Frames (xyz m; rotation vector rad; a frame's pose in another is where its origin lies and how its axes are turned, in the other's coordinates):
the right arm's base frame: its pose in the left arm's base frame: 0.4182 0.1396 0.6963 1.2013 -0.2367 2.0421
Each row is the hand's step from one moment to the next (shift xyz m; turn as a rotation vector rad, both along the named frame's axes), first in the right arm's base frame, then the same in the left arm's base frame.
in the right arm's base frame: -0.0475 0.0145 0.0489 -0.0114 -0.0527 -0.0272
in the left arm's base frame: 0.0369 -0.0584 -0.0092 0.0205 0.0450 -0.0347
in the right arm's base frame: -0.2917 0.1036 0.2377 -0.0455 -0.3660 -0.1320
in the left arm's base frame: 0.1741 -0.3381 -0.0875 0.1716 0.3013 -0.1824
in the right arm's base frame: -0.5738 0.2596 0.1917 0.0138 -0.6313 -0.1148
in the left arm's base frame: 0.1178 -0.5681 -0.3111 0.3461 0.5104 -0.1779
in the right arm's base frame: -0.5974 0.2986 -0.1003 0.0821 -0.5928 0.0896
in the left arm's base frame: -0.0998 -0.4631 -0.4813 0.4390 0.4165 -0.0034
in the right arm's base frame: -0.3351 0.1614 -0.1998 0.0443 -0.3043 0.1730
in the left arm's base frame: -0.1491 -0.1844 -0.3493 0.3108 0.1520 0.0691
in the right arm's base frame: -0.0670 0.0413 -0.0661 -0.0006 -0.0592 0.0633
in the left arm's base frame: -0.0537 -0.0303 -0.0823 0.0832 0.0103 0.0221
